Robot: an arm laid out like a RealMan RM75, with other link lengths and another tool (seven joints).
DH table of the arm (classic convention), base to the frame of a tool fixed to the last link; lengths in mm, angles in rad. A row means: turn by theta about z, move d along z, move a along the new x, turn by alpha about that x. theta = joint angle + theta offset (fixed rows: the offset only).
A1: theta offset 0  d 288.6  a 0  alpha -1.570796
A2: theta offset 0  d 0  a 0  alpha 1.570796
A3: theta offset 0  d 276.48  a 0  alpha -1.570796
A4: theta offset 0  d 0  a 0  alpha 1.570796
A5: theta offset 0  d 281.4  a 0  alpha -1.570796
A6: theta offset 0  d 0  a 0  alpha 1.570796
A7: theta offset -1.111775  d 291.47  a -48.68  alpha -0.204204
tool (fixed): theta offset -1.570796  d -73.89  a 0  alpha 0
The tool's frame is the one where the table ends.
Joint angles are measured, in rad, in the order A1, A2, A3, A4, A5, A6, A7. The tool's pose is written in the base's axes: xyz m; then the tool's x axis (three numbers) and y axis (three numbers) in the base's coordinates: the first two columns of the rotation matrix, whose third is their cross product. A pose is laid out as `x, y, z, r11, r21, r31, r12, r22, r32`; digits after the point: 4 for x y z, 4 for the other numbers.
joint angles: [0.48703, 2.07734, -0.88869, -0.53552, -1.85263, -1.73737, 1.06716]
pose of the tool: 0.2289, 0.3199, -0.0431, -0.7546, 0.5615, 0.3395, 0.5018, 0.8272, -0.2527
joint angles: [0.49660, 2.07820, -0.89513, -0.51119, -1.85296, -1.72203, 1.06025]
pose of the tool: 0.2286, 0.3201, -0.0494, -0.7523, 0.5683, 0.3332, 0.5073, 0.8224, -0.2573
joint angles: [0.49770, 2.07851, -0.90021, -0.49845, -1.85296, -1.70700, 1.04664]
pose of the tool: 0.2306, 0.3198, -0.0538, -0.7540, 0.5677, 0.3303, 0.5104, 0.8230, -0.2494
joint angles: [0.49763, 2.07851, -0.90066, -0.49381, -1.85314, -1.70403, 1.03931]
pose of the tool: 0.2314, 0.3193, -0.0550, -0.7553, 0.5657, 0.3309, 0.5094, 0.8244, -0.2467
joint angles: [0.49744, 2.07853, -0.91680, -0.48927, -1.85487, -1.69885, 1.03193]
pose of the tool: 0.2325, 0.3165, -0.0589, -0.7634, 0.5622, 0.3179, 0.5049, 0.8265, -0.2490
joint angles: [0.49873, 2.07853, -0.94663, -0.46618, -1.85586, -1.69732, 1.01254]
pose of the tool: 0.2342, 0.3080, -0.0668, -0.7744, 0.5586, 0.2972, 0.4943, 0.8273, -0.2670
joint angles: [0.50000, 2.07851, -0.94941, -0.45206, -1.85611, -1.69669, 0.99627]
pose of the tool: 0.2352, 0.3051, -0.0694, -0.7771, 0.5545, 0.2976, 0.4888, 0.8297, -0.2695
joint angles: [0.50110, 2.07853, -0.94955, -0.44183, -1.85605, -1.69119, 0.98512]
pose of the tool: 0.2363, 0.3042, -0.0715, -0.7778, 0.5530, 0.2986, 0.4884, 0.8309, -0.2666
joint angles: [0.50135, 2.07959, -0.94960, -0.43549, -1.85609, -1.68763, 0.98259]
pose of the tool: 0.2367, 0.3036, -0.0731, -0.7756, 0.5562, 0.2984, 0.4913, 0.8288, -0.2676
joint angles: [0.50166, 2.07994, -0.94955, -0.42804, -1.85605, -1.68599, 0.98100]
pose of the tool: 0.2371, 0.3026, -0.0744, -0.7727, 0.5605, 0.2980, 0.4946, 0.8259, -0.2708
